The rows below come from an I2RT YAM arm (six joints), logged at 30 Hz.
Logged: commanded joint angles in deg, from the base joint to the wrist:
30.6 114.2 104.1 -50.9 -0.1 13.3
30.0 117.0 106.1 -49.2 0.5 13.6
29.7 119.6 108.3 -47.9 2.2 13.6
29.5 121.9 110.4 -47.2 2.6 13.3
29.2 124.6 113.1 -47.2 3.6 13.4
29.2 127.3 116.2 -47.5 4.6 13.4
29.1 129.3 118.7 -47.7 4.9 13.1
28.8 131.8 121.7 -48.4 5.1 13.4
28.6 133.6 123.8 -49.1 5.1 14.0
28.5 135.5 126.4 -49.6 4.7 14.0
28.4 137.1 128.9 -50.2 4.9 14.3
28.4 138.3 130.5 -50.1 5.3 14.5
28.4 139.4 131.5 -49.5 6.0 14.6
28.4 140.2 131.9 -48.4 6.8 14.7
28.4 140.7 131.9 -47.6 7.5 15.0
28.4 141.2 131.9 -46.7 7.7 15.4
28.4 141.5 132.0 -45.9 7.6 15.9
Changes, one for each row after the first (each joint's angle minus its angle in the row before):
-0.6 2.8 2.0 1.7 0.6 0.3
-0.3 2.6 2.2 1.3 1.7 0.0
-0.2 2.3 2.1 0.7 0.4 -0.3
-0.3 2.7 2.7 0.0 1.0 0.1
0.0 2.7 3.1 -0.3 1.0 0.0
-0.1 2.0 2.5 -0.2 0.3 -0.3
-0.3 2.5 3.0 -0.7 0.2 0.3
-0.2 1.8 2.1 -0.7 0.0 0.6
-0.1 1.9 2.6 -0.5 -0.4 0.0
-0.1 1.6 2.5 -0.6 0.2 0.3
0.0 1.2 1.6 0.1 0.4 0.2
0.0 1.1 1.0 0.6 0.7 0.1
0.0 0.8 0.4 1.1 0.8 0.1
0.0 0.5 0.0 0.8 0.7 0.3
0.0 0.5 0.0 0.9 0.2 0.4
0.0 0.3 0.1 0.8 -0.1 0.5

